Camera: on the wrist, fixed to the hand. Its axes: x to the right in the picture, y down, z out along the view.
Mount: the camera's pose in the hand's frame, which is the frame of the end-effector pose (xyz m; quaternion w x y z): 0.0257 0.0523 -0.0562 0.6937 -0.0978 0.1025 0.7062
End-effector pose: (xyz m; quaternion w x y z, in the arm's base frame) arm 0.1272 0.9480 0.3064 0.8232 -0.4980 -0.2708 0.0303
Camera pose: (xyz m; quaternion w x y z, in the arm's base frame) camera 0.1873 0.9373 0.2533 0.5287 -0.6203 0.2453 0.5249
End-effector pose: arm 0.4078 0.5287 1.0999 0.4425 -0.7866 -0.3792 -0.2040
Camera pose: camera 0.4654 0.4748 1.1180 0.4130 -0.8358 0.3578 0.0533
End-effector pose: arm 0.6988 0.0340 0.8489 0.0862 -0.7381 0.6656 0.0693
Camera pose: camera 0.6488 -0.0085 0.8963 0.1295 0.0575 -0.9850 -0.0984
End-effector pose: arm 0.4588 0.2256 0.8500 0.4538 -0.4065 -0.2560 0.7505
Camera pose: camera 0.4748 0.2254 0.7706 0.2287 0.5841 -0.0826 -0.7744
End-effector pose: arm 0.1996 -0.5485 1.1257 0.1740 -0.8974 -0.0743 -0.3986
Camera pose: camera 0.1923 -0.6181 1.1665 0.3220 -0.6512 0.6390 -0.2529
